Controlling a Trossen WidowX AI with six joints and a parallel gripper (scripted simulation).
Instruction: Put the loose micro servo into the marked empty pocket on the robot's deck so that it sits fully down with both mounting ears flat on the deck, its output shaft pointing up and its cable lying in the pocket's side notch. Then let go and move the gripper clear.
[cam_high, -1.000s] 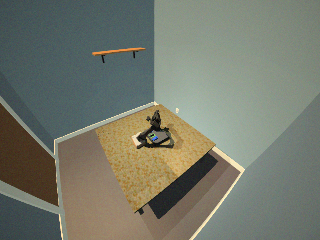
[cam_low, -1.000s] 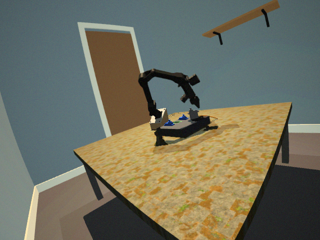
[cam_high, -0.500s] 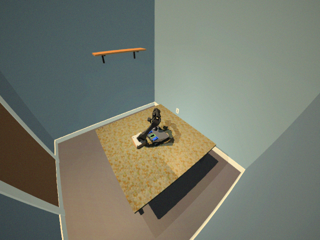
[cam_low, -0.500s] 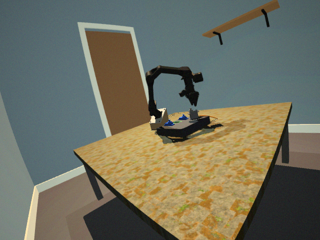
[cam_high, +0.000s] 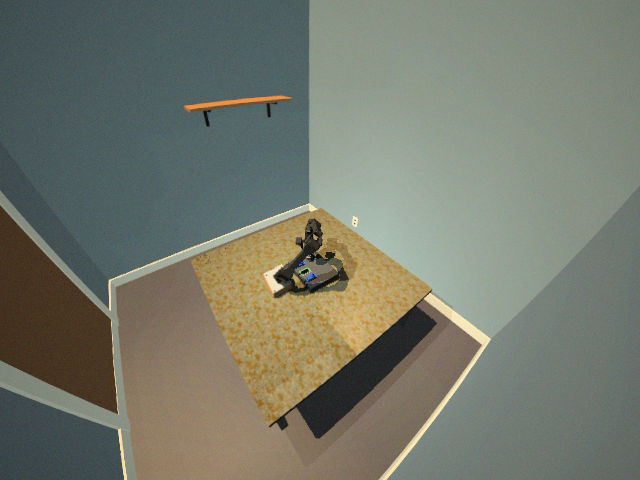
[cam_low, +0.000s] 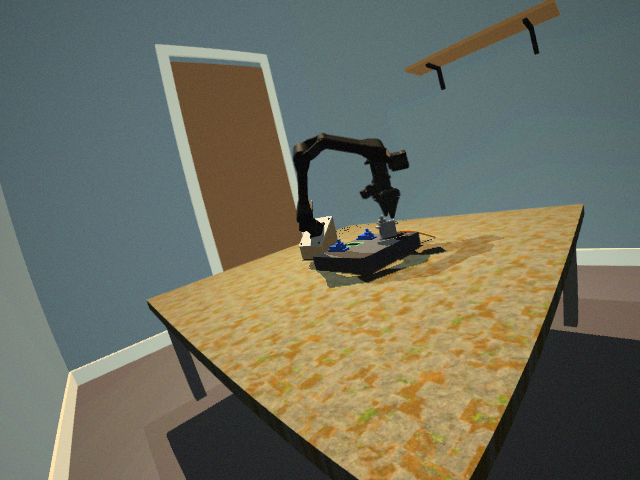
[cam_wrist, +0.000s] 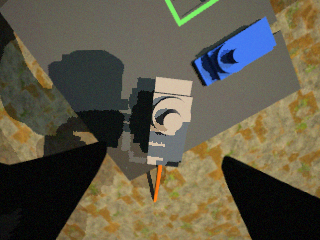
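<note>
Now: gripper tip 1 cm past the dark grey deck, 11 cm to the left of it and 9 cm above it.
</note>
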